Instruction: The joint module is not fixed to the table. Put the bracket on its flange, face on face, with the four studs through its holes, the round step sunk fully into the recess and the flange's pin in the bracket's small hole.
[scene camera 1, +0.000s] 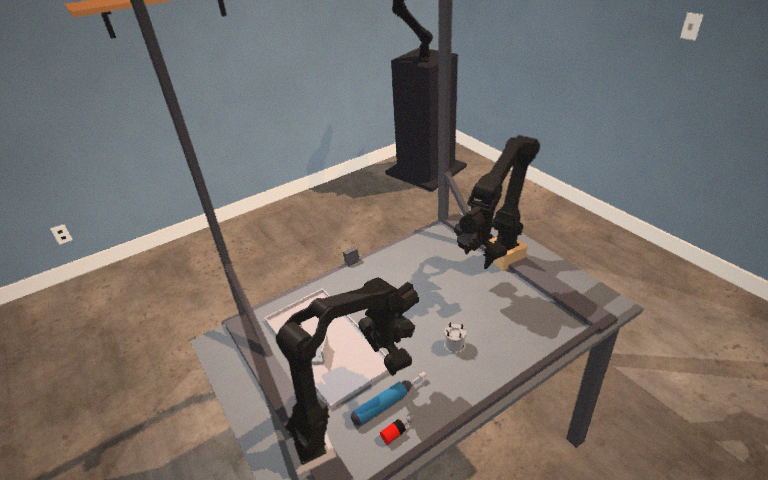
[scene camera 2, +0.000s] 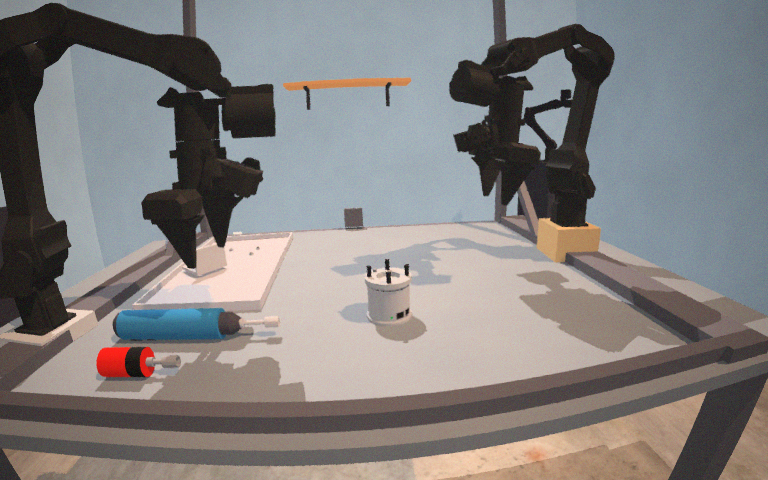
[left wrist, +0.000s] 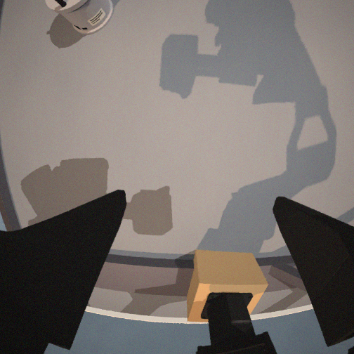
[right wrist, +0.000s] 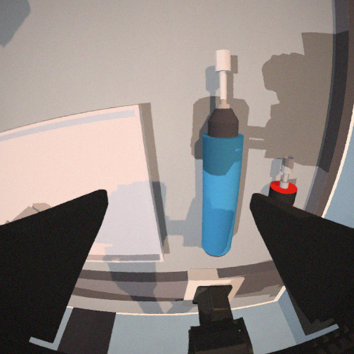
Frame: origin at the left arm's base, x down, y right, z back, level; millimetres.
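Seen in the pictures: left gripper, fingertip midpoint: (scene camera 1: 476, 261) (scene camera 2: 494, 200); right gripper, fingertip midpoint: (scene camera 1: 384, 363) (scene camera 2: 207, 256); left arm's base at its link origin: (scene camera 1: 506, 243) (scene camera 2: 568, 223); right arm's base at its link origin: (scene camera 1: 310, 448) (scene camera 2: 46, 323).
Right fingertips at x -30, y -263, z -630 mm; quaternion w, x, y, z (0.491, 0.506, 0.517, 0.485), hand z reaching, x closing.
Note:
Offsets run from my right fingertips to a thing's top centre. "spot": to the spot under its first point.
The white joint module {dy +22, dx +24, dz +245 mm} (scene camera 1: 454, 340) (scene camera 2: 388, 301) (left wrist: 95, 17) stands upright on the table, its flange up with four black studs. The bracket (scene camera 2: 210, 263) (scene camera 1: 318, 358) (right wrist: 39, 210) is a pale piece in the white tray {dy +234, dx +83, dz -87 mm} (scene camera 2: 249, 285) (scene camera 1: 339, 387) (right wrist: 75, 155); a finger hides most of it in the right wrist view. My right gripper (scene camera 1: 387, 353) (scene camera 2: 206, 255) (right wrist: 180, 198) is open and empty, above the table by the tray's edge and the blue driver. My left gripper (scene camera 1: 477, 258) (scene camera 2: 496, 199) (left wrist: 202, 201) is open and empty, raised near its own base. The flange's pin cannot be made out.
A blue driver {spot: dy -66, dx +61, dz -52 mm} (scene camera 1: 380, 403) (scene camera 2: 169, 324) (right wrist: 221, 195) lies beside the tray, and a shorter red driver {dy -138, dx +64, dz -38 mm} (scene camera 1: 390, 433) (scene camera 2: 113, 362) (right wrist: 283, 188) lies near it. Several small dark pieces {dy +306, dx +89, dz -66 mm} (scene camera 2: 251, 253) lie in the tray. A small dark block {dy +545, dx +41, dz +147 mm} (scene camera 1: 351, 256) (scene camera 2: 353, 218) stands at the far edge.

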